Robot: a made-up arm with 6 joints. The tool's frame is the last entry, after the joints.
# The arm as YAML. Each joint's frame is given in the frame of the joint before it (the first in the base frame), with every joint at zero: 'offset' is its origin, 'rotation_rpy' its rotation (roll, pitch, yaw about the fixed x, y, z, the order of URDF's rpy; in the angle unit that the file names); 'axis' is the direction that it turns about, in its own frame. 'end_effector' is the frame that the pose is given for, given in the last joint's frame.
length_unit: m
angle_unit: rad
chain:
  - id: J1
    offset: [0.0, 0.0, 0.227]
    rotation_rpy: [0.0, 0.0, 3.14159]
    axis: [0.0, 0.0, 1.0]
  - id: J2
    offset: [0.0, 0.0, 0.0]
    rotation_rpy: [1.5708, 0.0, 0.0]
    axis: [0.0, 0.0, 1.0]
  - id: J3
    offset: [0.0, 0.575, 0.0]
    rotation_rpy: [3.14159, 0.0, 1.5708]
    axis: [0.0, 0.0, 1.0]
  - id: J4
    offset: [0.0, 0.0, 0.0]
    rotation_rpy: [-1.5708, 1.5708, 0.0]
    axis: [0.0, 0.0, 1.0]
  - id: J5
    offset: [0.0, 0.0, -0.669]
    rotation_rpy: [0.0, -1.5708, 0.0]
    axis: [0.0, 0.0, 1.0]
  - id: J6
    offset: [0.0, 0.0, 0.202]
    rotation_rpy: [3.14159, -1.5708, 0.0]
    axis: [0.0, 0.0, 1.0]
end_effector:
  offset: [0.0, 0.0, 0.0]
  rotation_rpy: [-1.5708, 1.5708, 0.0]
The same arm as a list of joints. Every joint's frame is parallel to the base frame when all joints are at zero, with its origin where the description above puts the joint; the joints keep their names.
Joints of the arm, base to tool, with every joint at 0 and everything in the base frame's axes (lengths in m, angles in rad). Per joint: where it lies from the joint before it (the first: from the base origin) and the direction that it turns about. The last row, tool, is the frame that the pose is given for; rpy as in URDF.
J1: axis 0 0 1 xyz 0 0 0.227
J2: axis 0 1 0 xyz 0 0 0
J3: axis 0 -1 0 xyz 0 0 0.575
J4: axis -1 0 0 xyz 0 0 0
J5: axis 0 -1 0 xyz 0.669 0 0
J6: axis -1 0 0 xyz 0 -0.202 0
tool: xyz 0 0 0 rpy 0 0 0

